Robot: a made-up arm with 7 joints.
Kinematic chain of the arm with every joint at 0, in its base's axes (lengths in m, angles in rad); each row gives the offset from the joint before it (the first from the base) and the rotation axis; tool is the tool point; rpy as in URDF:
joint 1: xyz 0 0 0.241 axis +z
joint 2: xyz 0 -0.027 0.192 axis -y
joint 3: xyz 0 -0.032 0.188 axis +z
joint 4: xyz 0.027 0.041 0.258 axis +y
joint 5: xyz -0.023 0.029 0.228 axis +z
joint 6: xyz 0 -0.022 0.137 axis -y
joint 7: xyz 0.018 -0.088 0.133 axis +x
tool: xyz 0 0 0 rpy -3.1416 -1.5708 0
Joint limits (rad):
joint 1: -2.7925..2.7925
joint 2: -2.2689..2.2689
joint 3: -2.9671..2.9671
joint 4: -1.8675..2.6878
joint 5: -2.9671..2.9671
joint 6: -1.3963..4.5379
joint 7: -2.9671..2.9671
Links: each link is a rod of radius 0.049 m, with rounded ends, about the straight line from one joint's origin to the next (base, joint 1, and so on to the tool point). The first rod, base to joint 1, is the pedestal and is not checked.
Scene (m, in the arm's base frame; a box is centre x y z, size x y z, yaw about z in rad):
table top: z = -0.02
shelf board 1: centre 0.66 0.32 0.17 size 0.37 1 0.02 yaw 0.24
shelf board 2: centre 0.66 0.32 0.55 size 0.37 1 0.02 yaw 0.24
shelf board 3: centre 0.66 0.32 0.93 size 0.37 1 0.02 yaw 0.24
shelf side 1: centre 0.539 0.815 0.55 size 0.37 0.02 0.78 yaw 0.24
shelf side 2: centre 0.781 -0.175 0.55 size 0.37 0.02 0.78 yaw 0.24
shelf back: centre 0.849 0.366 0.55 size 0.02 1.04 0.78 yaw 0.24
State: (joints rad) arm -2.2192 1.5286 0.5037 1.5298 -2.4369 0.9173 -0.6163
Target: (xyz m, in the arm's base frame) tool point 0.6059 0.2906 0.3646
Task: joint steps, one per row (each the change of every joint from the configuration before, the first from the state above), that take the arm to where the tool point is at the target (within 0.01 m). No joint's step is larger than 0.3 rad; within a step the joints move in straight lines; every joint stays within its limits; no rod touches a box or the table.
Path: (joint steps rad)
1: 0.1049 0.0193 -0.0981 0.2350 -0.0969 0.0646 0.0000
2: 0.1049 0.0194 -0.0980 0.2349 -0.0968 0.0646 0.0000
3: 0.1791 0.1667 0.2109 0.0326 -0.0261 0.1071 0.0000
4: 0.1791 0.1667 0.2109 0.0326 -0.0261 0.1071 0.0000
5: 0.1792 0.1667 0.2110 0.0325 -0.0261 0.1070 0.0000
6: -0.2514 -0.0424 -0.0419 -0.2982 0.1387 -0.1539 0.0000
7: -0.2513 -0.0423 -0.0420 -0.2982 0.1387 -0.1539 0.0000

